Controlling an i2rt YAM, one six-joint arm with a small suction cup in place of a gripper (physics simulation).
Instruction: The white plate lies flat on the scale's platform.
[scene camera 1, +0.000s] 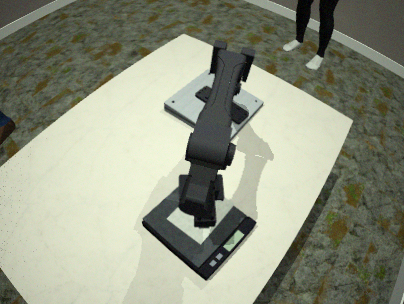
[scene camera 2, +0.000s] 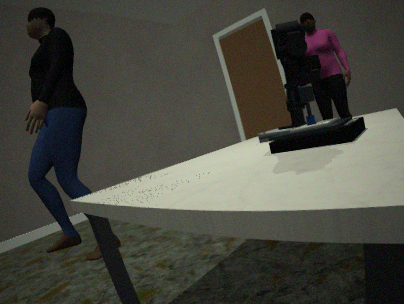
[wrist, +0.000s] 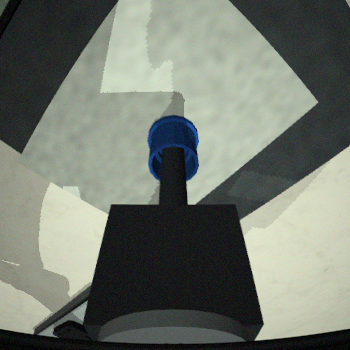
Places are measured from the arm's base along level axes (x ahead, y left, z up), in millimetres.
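Where they show: hand, its tool point: (wrist: 172, 130); arm's base, origin of its link: (scene camera 2: 299, 126).
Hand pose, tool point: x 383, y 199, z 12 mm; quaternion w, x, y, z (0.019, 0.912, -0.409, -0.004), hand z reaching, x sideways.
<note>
Things, the pixels of their centre, and the offset from my tool point.
- white square plate, middle of its body: (wrist: 155, 128) (scene camera 1: 201, 212) (scene camera 2: 315, 124) 3 mm back, 11 mm left, 6 mm up
- black scale, middle of its body: (wrist: 164, 68) (scene camera 1: 199, 224) (scene camera 2: 319, 133) 21 mm ahead, 25 mm left, 19 mm down
- scale's display, middle of its body: (scene camera 1: 233, 240) 6 mm ahead, 128 mm left, 3 mm down
The white square plate (scene camera 1: 183, 221) (wrist: 226, 87) lies flat on the platform of the black scale (scene camera 1: 170, 238) (scene camera 2: 309, 139) (wrist: 312, 35), near the table's front edge. The plate sits turned relative to the scale's edges. My blue suction cup (wrist: 173, 139) (scene camera 2: 311, 119) points down over the middle of the plate, very close to its surface. I cannot tell whether it touches. Nothing hangs from the cup. In scene camera 1 the arm's wrist hides the cup and part of the plate.
The scale's display (scene camera 1: 234, 240) and two buttons face the front right. The arm's grey base plate (scene camera 1: 183, 102) sits behind the scale. A person in pink (scene camera 2: 324, 51) stands beyond the table, another (scene camera 2: 65, 136) at the left. A door (scene camera 2: 258, 81) is behind.
</note>
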